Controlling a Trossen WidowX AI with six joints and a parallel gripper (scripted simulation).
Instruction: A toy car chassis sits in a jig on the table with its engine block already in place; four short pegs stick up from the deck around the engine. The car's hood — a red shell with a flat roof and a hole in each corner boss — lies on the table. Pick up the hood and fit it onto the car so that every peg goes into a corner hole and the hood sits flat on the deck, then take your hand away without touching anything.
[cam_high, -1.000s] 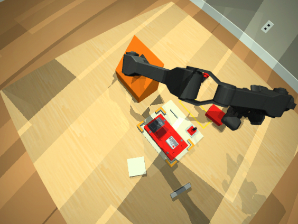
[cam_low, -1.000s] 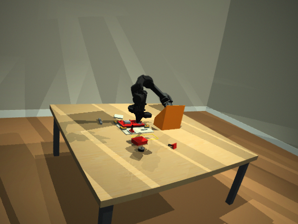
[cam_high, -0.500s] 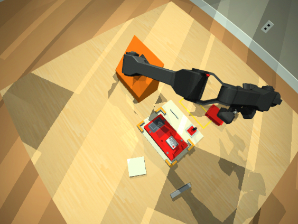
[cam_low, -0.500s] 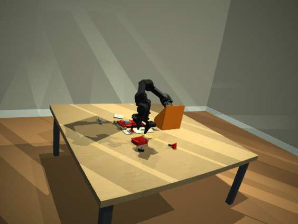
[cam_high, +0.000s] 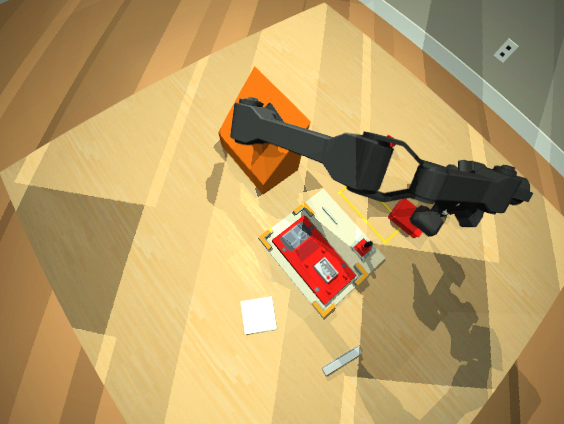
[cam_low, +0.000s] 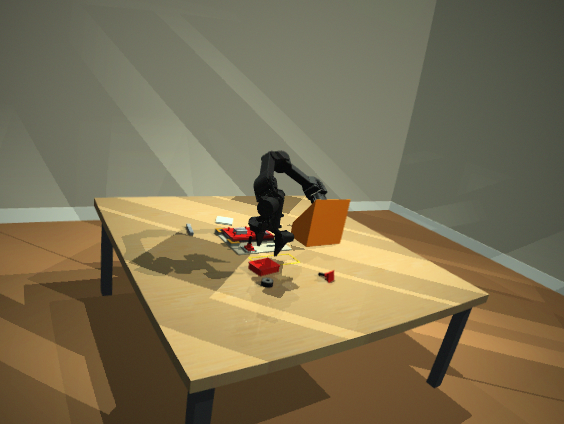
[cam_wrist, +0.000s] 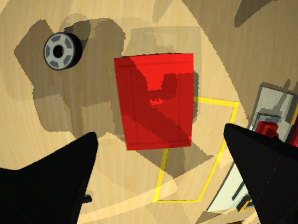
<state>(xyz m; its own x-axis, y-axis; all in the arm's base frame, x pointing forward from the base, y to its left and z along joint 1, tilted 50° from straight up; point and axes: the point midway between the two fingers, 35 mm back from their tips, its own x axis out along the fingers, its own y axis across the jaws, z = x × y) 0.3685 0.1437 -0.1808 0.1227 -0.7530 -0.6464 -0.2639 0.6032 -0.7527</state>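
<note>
Now: the red hood 60 mm below my gripper tip. From my gripper tip the other things lie so: grey bar: 180 mm ahead, 370 mm to the right, 70 mm below; grey engine block: 20 mm behind, 280 mm to the right, 50 mm below; black wheel: 40 mm ahead, 110 mm to the left, 60 mm below.
</note>
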